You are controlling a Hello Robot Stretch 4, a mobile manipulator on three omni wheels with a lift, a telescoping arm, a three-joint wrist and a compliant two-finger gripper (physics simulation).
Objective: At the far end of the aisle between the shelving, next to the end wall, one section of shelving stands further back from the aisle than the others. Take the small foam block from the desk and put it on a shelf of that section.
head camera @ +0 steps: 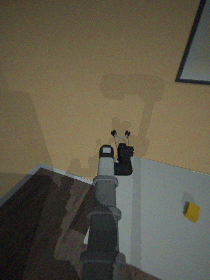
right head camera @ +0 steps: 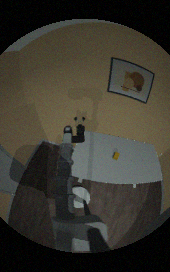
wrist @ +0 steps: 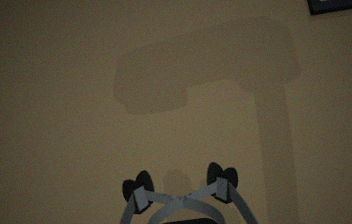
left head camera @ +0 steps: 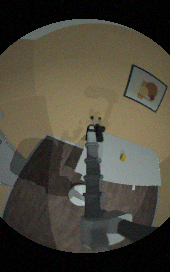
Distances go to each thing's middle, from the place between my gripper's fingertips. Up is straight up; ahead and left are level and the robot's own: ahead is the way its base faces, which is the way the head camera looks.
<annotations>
I see my gripper 9 cm short of the framed picture (right head camera: 126,78), 59 cm to the left of it and 49 cm below it.
</annotations>
